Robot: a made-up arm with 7 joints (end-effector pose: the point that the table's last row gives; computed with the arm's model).
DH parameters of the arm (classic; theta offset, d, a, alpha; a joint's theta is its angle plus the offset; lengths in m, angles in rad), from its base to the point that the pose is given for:
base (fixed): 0 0 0 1.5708
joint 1: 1.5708 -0.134 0 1.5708
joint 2: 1.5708 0 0 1.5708
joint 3: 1.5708 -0.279 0 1.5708
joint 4: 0 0 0 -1.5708
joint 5: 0 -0.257 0 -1.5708
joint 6: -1.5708 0 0 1.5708
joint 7: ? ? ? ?
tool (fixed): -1.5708 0 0 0
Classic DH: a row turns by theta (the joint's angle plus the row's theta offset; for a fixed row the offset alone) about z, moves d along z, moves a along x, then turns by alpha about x.
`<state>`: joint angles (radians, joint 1 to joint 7).
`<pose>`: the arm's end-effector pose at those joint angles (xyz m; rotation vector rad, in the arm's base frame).
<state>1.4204 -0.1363 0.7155 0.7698 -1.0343 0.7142 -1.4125</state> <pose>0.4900 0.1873 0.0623 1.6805 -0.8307 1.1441</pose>
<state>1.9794 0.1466 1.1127 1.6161 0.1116 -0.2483 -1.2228</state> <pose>0.1667 0.4009 0.1959 0.5802 0.8979 -2.3346</pose>
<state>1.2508 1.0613 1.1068 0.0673 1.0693 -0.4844 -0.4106</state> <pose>0.2375 0.6090 -0.0706 0.2408 1.3122 -2.6422</pose>
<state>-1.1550 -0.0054 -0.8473 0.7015 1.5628 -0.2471 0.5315</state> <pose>-0.3898 0.0071 -0.2922 -0.5459 0.3110 1.1056</pose>
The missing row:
joint 7: 1.5708 0 0 1.5708
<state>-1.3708 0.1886 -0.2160 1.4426 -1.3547 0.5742 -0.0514</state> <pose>-0.2608 0.1388 -0.3069 0.3693 0.2405 -1.5543</pose>
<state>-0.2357 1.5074 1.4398 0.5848 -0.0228 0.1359 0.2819</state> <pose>0.0435 0.6352 0.1018 1.3428 -1.2426 0.4720</pose>
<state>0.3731 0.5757 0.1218 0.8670 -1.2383 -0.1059 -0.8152</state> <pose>0.3125 0.3964 -0.2649 1.9165 -1.2884 -0.8223</pose>
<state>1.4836 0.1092 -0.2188 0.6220 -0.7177 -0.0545 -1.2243</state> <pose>0.4994 0.1549 0.1031 1.6172 -2.3022 0.7010</pose>
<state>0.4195 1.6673 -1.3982 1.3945 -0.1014 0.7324 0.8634</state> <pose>0.1280 0.4806 -0.1804 0.4429 0.7550 -0.8945</pose>
